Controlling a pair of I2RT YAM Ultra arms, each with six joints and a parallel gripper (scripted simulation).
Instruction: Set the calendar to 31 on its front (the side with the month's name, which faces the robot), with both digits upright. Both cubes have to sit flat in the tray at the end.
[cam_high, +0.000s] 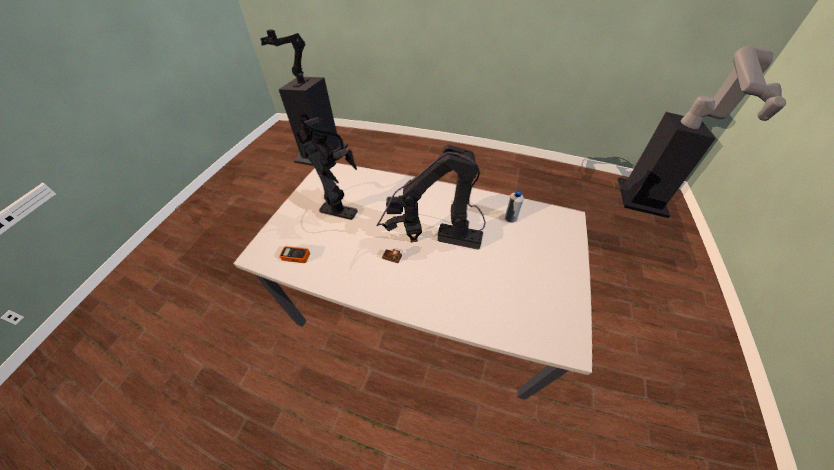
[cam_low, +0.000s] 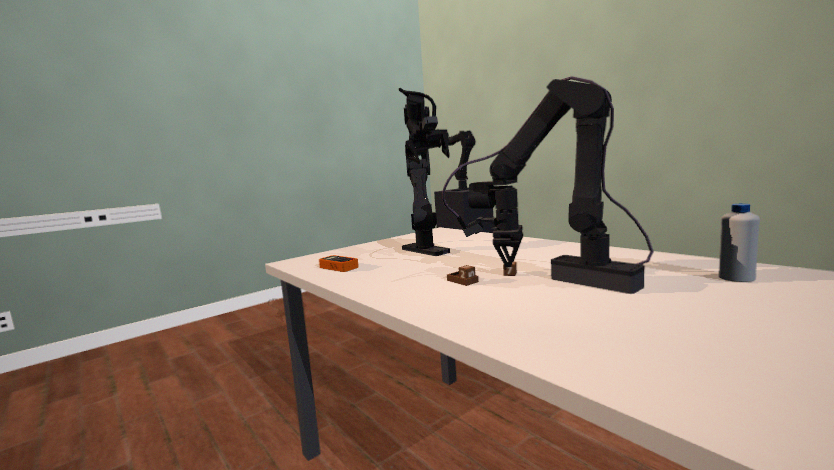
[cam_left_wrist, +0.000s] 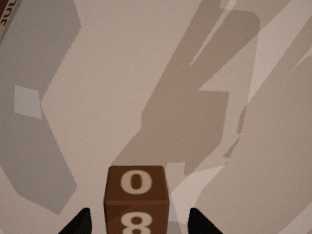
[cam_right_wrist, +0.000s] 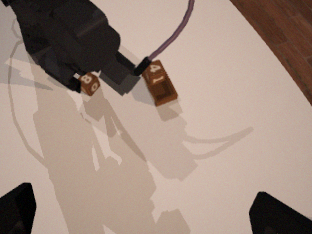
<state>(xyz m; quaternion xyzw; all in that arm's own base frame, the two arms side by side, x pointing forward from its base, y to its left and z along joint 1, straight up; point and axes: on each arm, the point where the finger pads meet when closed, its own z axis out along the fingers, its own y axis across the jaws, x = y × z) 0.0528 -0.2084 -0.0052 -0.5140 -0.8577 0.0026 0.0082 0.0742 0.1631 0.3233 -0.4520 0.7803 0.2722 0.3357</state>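
Now: left hand 12 cm short of the brown tray, 6 cm to the left of it and 3 cm above it.
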